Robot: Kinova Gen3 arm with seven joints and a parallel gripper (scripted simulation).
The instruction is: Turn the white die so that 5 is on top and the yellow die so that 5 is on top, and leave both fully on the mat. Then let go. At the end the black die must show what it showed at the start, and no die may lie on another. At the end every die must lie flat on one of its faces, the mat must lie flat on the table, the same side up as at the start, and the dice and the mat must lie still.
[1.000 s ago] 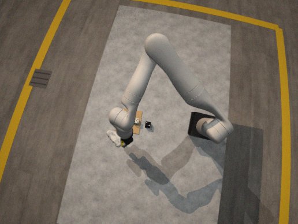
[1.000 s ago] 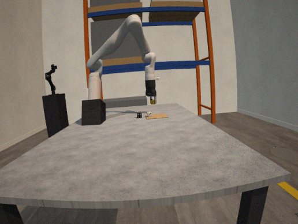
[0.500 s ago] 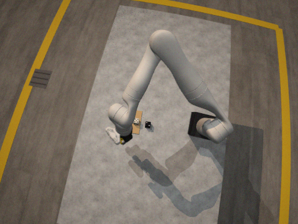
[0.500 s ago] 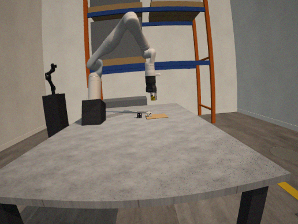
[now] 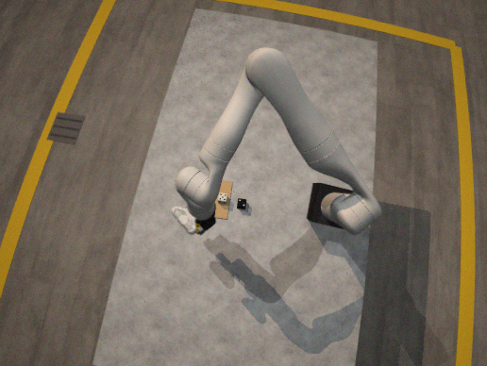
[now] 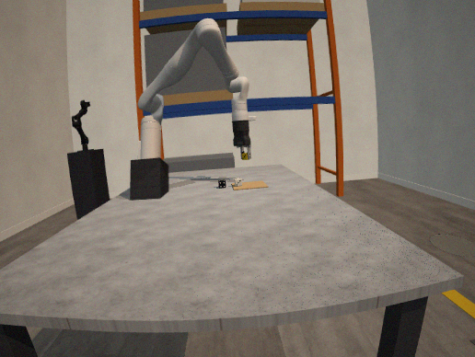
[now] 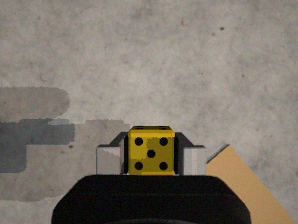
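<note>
My gripper is now 14 cm to the left of the tan mat, 12 cm above it and 1 cm short of it. Also, from my hand: white die: 14 cm to the right, 10 cm below, 4 cm behind; then black die: 14 cm to the right, 11 cm behind, 10 cm below; then yellow die: 1 cm below.
</note>
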